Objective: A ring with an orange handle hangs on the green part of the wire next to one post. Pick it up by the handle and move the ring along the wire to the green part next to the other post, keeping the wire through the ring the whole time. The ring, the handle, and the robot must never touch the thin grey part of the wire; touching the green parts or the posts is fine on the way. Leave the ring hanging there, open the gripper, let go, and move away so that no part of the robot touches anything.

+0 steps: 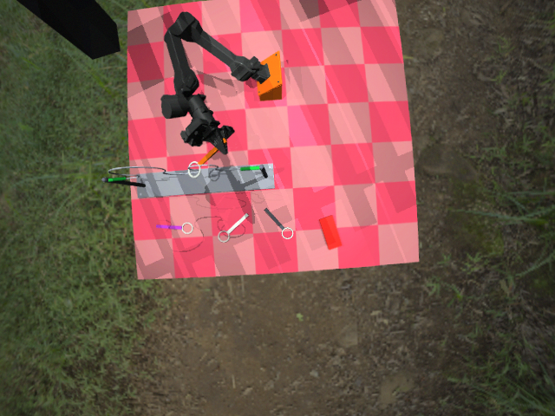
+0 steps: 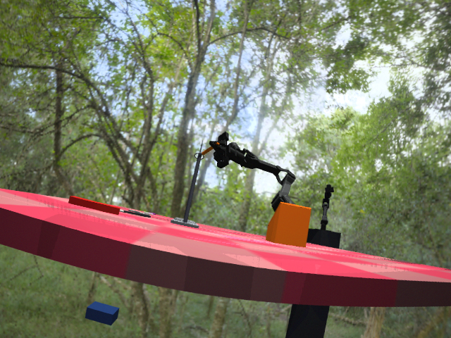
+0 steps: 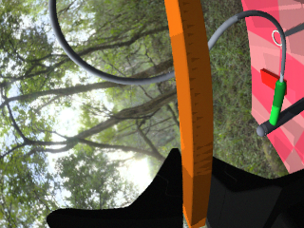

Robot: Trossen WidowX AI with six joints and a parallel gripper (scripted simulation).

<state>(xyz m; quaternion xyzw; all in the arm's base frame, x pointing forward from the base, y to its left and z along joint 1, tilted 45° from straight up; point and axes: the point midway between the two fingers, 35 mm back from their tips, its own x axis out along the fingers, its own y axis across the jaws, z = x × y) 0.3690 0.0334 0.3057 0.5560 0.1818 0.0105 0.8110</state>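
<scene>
The ring with orange handle lies 8 cm to the right of my gripper tip and 3 cm below it. Round my gripper tip: blue block: 30 cm ahead, 8 cm to the right, 86 cm below; red block: 35 cm ahead, 31 cm to the left, 38 cm below.
</scene>
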